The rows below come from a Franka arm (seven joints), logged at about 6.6 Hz.
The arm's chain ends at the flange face. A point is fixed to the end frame.
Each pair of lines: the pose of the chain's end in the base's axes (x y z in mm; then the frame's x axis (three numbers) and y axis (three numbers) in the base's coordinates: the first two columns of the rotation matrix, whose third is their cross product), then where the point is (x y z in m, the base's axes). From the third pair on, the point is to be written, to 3 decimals.
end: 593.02, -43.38, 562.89, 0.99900, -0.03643, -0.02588, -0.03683, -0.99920, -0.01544
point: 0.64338 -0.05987 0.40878
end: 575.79, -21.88, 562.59, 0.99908, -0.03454, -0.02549, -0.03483, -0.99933, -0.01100
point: 0.62622 -0.03895 0.40856
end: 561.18, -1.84, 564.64, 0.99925, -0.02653, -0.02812, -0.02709, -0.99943, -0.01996
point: 0.611 -0.017 0.410
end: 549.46, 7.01, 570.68, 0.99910, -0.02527, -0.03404, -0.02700, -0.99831, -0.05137
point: 0.599 -0.003 0.416
